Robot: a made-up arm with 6 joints. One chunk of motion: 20 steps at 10 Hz.
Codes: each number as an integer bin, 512 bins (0 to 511) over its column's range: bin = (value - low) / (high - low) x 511, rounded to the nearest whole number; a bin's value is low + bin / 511 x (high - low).
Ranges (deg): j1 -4..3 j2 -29..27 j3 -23..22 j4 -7..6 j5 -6..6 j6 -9..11
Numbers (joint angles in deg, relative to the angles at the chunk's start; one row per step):
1: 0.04 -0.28 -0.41 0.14 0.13 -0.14
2: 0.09 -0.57 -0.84 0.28 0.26 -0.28
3: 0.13 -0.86 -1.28 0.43 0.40 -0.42
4: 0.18 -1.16 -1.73 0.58 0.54 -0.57
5: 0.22 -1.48 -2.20 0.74 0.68 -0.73
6: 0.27 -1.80 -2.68 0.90 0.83 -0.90
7: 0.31 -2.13 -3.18 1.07 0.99 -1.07
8: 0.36 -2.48 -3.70 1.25 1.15 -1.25
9: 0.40 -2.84 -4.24 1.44 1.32 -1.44
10: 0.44 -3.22 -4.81 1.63 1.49 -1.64
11: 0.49 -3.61 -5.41 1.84 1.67 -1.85
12: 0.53 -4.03 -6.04 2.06 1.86 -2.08
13: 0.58 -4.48 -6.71 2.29 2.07 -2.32
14: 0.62 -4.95 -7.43 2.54 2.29 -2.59
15: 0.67 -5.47 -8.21 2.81 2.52 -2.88
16: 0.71 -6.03 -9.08 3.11 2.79 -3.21
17: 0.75 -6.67 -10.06 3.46 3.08 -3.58
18: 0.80 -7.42 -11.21 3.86 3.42 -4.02
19: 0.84 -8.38 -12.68 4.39 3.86 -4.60
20: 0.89 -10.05 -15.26 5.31 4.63 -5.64
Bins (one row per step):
1: 295 262 257 281 261 226
2: 299 259 252 286 267 223
3: 301 257 247 292 273 219
4: 305 254 242 298 278 215
5: 308 251 236 304 284 211
6: 312 248 231 311 291 207
7: 315 245 225 317 298 203
8: 318 242 219 324 304 198
9: 321 239 213 332 312 193
10: 324 235 207 339 319 188
11: 328 232 200 347 327 183
12: 331 228 193 356 335 177
13: 334 224 185 365 344 171
14: 337 219 177 375 353 164
15: 341 215 168 386 363 156
16: 344 210 158 397 374 148
17: 347 204 147 411 387 138
18: 350 197 134 427 401 127
19: 353 188 117 448 420 112
20: 357 173 88 484 453 86

